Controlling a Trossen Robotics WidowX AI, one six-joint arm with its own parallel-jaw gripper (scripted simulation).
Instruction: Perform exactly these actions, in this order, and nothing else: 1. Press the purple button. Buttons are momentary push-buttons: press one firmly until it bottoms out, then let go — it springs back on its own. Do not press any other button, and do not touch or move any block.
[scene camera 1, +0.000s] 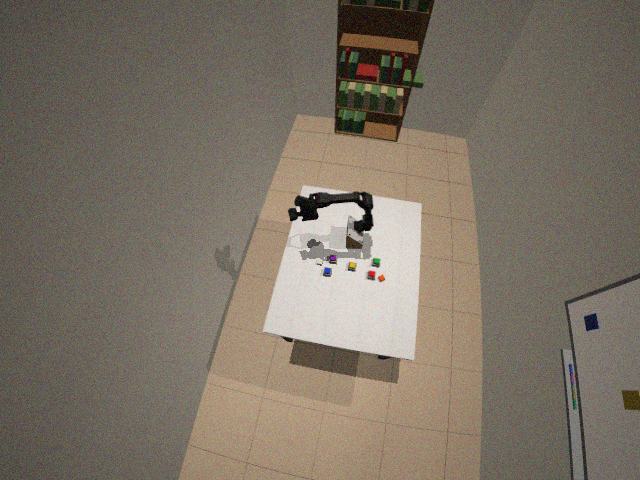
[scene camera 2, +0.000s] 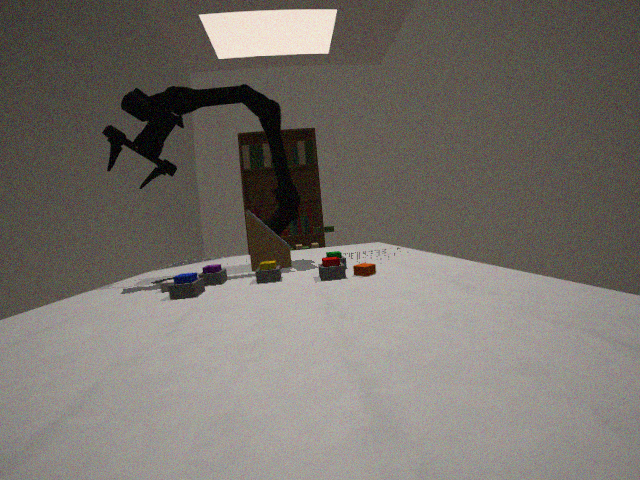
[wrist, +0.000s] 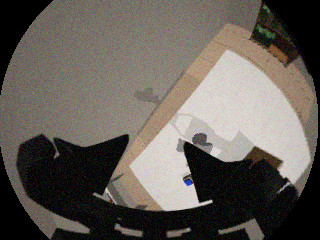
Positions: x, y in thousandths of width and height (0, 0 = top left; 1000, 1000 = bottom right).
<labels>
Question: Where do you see the gripper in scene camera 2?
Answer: At 195, 376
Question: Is the gripper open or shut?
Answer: Open.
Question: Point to the gripper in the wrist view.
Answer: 492, 590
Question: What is the gripper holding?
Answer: Nothing.
</labels>
